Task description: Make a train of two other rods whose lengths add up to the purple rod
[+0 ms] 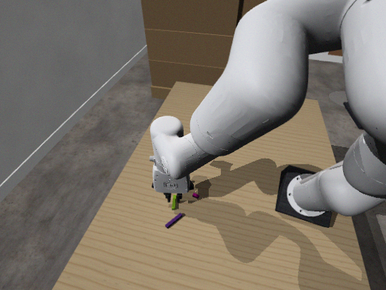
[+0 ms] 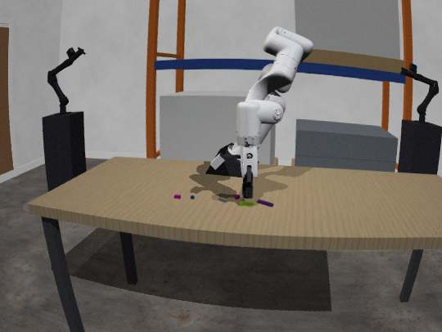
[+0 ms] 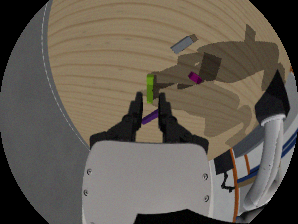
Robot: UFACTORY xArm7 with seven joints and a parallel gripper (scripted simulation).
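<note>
The lime rod is 4 cm below my hand. Also, from my hand: grey rod 8 cm to the right, 4 cm below, 3 cm behind; blue rod 19 cm to the right, 5 cm behind, 4 cm below; purple rod 6 cm to the left, 4 cm below, 1 cm behind.
</note>
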